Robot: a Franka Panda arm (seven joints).
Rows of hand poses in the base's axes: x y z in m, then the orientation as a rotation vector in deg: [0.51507, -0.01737, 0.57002, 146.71, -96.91, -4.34]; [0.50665, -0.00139, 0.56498, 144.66, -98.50, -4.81]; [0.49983, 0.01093, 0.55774, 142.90, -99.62, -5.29]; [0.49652, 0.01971, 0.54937, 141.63, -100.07, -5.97]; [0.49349, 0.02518, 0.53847, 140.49, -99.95, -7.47]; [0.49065, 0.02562, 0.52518, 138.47, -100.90, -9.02]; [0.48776, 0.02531, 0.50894, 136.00, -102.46, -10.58]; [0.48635, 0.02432, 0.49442, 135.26, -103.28, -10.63]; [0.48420, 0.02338, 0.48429, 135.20, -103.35, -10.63]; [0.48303, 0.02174, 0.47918, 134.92, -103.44, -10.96]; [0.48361, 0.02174, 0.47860, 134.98, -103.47, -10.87]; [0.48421, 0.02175, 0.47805, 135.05, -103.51, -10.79]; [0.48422, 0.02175, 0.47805, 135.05, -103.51, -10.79]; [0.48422, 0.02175, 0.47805, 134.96, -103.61, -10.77]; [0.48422, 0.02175, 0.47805, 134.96, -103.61, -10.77]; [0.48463, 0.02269, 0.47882, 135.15, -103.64, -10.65]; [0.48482, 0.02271, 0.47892, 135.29, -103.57, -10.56]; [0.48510, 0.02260, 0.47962, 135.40, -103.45, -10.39]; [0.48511, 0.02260, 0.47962, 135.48, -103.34, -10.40]
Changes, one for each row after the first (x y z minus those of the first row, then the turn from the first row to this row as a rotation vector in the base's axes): [-0.00842, 0.01598, -0.00504, -0.56, 0.68, -1.60]; [-0.01524, 0.02830, -0.01228, -1.10, 1.38, -2.85]; [-0.01855, 0.03708, -0.02065, -1.50, 2.18, -3.56]; [-0.02158, 0.04255, -0.03155, -1.75, 3.54, -3.95]; [-0.02442, 0.04299, -0.04484, -2.06, 4.96, -5.25]; [-0.02731, 0.04268, -0.06108, -2.35, 6.37, -7.08]; [-0.02872, 0.04169, -0.07560, -2.43, 6.44, -7.81]; [-0.03087, 0.04075, -0.08573, -2.44, 6.44, -7.87]; [-0.03204, 0.03911, -0.09084, -2.44, 6.71, -8.04]; [-0.03146, 0.03911, -0.09142, -2.43, 6.63, -8.03]; [-0.03086, 0.03912, -0.09197, -2.40, 6.54, -8.02]; [-0.03085, 0.03912, -0.09197, -2.40, 6.54, -8.02]; [-0.03085, 0.03912, -0.09197, -2.42, 6.53, -8.11]; [-0.03085, 0.03912, -0.09197, -2.42, 6.53, -8.11]; [-0.03044, 0.04006, -0.09120, -2.33, 6.37, -8.05]; [-0.03025, 0.04008, -0.09110, -2.31, 6.29, -7.96]; [-0.02997, 0.03997, -0.09040, -2.36, 6.19, -7.85]; [-0.02996, 0.03997, -0.09040, -2.35, 6.20, -7.75]
